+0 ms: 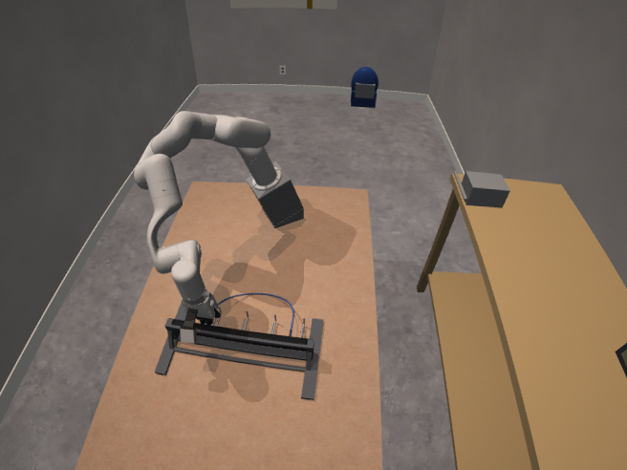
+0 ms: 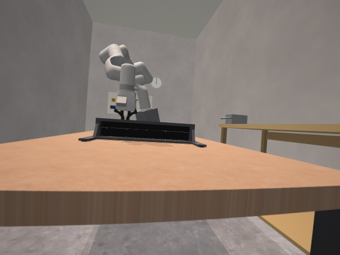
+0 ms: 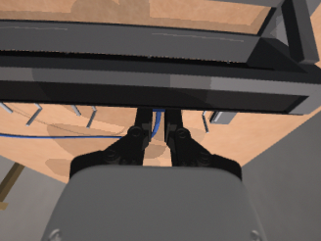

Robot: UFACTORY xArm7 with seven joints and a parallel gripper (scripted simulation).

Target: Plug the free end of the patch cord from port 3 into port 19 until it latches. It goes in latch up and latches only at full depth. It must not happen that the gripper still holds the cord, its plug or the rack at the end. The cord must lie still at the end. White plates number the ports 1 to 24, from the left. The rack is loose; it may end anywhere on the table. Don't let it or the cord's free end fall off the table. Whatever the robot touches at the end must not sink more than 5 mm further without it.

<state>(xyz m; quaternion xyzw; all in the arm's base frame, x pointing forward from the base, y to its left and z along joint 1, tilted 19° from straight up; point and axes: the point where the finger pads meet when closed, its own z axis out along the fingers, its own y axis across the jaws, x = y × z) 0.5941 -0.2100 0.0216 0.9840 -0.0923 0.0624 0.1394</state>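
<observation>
Now: hand 20 mm short of the cord end and 20 mm above it.
</observation>
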